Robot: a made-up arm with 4 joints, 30 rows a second.
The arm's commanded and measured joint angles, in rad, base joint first. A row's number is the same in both.
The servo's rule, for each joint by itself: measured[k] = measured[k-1] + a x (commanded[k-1-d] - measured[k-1]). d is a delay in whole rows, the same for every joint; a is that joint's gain. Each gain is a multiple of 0.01, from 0.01 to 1. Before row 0 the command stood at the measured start. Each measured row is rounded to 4 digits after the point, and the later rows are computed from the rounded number. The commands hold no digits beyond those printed.
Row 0, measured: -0.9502, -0.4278, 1.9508, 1.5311
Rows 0 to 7, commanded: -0.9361, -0.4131, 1.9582, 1.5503; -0.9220, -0.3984, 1.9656, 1.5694; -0.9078, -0.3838, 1.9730, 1.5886; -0.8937, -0.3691, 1.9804, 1.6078; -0.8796, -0.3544, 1.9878, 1.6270; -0.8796, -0.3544, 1.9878, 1.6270; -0.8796, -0.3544, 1.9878, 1.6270; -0.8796, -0.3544, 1.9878, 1.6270
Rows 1 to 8, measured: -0.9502, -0.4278, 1.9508, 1.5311; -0.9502, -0.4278, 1.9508, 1.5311; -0.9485, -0.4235, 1.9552, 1.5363; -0.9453, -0.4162, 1.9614, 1.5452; -0.9408, -0.4068, 1.9684, 1.5569; -0.9351, -0.3959, 1.9756, 1.5706; -0.9284, -0.3839, 1.9829, 1.5858; -0.9225, -0.3753, 1.9858, 1.5969
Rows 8 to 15, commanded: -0.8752, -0.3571, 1.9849, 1.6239; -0.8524, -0.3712, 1.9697, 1.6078; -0.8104, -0.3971, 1.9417, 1.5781; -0.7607, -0.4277, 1.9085, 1.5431; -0.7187, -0.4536, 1.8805, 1.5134; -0.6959, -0.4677, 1.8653, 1.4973; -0.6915, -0.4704, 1.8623, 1.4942; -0.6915, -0.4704, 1.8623, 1.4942
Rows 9 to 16, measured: -0.9174, -0.3692, 1.9870, 1.6050; -0.9129, -0.3649, 1.9875, 1.6109; -0.9084, -0.3626, 1.9859, 1.6144; -0.9017, -0.3651, 1.9762, 1.6126; -0.8907, -0.3744, 1.9555, 1.6033; -0.8751, -0.3899, 1.9273, 1.5870; -0.8563, -0.4084, 1.8992, 1.5671; -0.8371, -0.4256, 1.8789, 1.5483
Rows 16 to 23, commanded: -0.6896, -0.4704, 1.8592, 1.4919; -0.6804, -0.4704, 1.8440, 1.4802; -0.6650, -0.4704, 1.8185, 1.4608; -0.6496, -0.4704, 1.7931, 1.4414; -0.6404, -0.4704, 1.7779, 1.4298; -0.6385, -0.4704, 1.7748, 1.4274; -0.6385, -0.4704, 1.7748, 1.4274; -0.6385, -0.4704, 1.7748, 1.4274
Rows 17 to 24, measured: -0.8196, -0.4386, 1.8689, 1.5337; -0.8042, -0.4478, 1.8649, 1.5230; -0.7904, -0.4544, 1.8615, 1.5146; -0.7772, -0.4590, 1.8510, 1.5053; -0.7637, -0.4623, 1.8315, 1.4933; -0.7500, -0.4646, 1.8085, 1.4793; -0.7368, -0.4663, 1.7901, 1.4659; -0.7250, -0.4675, 1.7809, 1.4555
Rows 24 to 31, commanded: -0.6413, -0.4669, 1.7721, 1.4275; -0.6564, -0.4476, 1.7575, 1.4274; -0.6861, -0.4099, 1.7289, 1.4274; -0.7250, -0.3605, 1.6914, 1.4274; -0.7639, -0.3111, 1.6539, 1.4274; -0.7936, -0.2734, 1.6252, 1.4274; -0.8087, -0.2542, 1.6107, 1.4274; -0.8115, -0.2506, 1.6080, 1.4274
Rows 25 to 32, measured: -0.7146, -0.4683, 1.7772, 1.4479; -0.7055, -0.4689, 1.7758, 1.4424; -0.6978, -0.4683, 1.7736, 1.4384; -0.6928, -0.4623, 1.7639, 1.4354; -0.6920, -0.4471, 1.7429, 1.4332; -0.6960, -0.4220, 1.7120, 1.4316; -0.7041, -0.3898, 1.6771, 1.4305; -0.7148, -0.3560, 1.6460, 1.4297
